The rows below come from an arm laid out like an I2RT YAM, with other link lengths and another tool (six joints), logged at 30 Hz.
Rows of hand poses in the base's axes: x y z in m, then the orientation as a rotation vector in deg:
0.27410 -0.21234 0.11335 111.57 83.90 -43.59
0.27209 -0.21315 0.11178 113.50 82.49 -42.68
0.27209 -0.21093 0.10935 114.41 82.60 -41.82
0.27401 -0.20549 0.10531 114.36 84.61 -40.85
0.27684 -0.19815 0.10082 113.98 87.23 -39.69
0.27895 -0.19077 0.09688 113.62 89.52 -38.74
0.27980 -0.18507 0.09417 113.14 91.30 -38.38
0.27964 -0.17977 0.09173 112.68 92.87 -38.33
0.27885 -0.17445 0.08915 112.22 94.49 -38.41
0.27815 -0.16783 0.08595 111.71 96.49 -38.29
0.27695 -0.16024 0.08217 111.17 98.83 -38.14
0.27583 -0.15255 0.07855 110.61 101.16 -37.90
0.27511 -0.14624 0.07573 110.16 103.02 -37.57
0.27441 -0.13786 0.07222 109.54 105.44 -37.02
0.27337 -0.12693 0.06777 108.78 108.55 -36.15
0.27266 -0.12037 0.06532 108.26 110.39 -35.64
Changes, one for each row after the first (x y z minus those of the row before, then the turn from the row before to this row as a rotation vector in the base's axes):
-0.00201 -0.00081 -0.00157 0.74 -1.03 -1.46
0.00000 0.00222 -0.00243 0.88 -0.41 -0.24
0.00192 0.00544 -0.00404 1.29 0.26 1.15
0.00283 0.00734 -0.00449 1.47 0.38 1.63
0.00211 0.00738 -0.00394 1.27 0.39 1.41
0.00085 0.00570 -0.00271 0.77 0.53 1.10
-0.00016 0.00530 -0.00244 0.59 0.65 0.92
-0.00079 0.00532 -0.00258 0.59 0.76 0.90
-0.00070 0.00662 -0.00320 0.84 0.82 1.12
-0.00120 0.00759 -0.00378 1.03 0.98 1.26
-0.00112 0.00769 -0.00362 1.06 0.92 1.26
-0.00072 0.00631 -0.00282 0.90 0.66 1.02
-0.00070 0.00838 -0.00351 1.20 0.79 1.36
-0.00104 0.01093 -0.00445 1.64 0.95 1.72
-0.00071 0.00656 -0.00245 0.94 0.56 1.04

